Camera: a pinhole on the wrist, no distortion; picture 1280 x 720 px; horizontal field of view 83.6 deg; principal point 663.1 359.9 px. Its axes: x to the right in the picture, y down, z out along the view. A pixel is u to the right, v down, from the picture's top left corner.
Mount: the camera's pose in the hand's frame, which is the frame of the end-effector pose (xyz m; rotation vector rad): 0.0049 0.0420 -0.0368 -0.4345 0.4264 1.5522
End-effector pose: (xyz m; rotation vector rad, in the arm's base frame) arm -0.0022 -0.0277 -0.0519 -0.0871 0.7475 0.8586
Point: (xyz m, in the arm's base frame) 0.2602 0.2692 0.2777
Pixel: 294 222
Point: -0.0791 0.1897 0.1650
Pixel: 790 422
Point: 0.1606 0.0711 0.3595
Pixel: 228 594
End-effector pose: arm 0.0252 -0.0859 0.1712 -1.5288 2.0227 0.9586
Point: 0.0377 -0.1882 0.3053
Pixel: behind the camera
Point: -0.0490 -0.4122 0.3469
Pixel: behind the camera
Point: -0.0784 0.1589 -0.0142
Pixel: 343 372
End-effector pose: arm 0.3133 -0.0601 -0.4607 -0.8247 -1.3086 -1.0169
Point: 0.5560 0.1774 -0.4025
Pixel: 1015 301
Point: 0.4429 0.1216 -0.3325
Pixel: 788 42
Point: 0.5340 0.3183 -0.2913
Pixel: 818 168
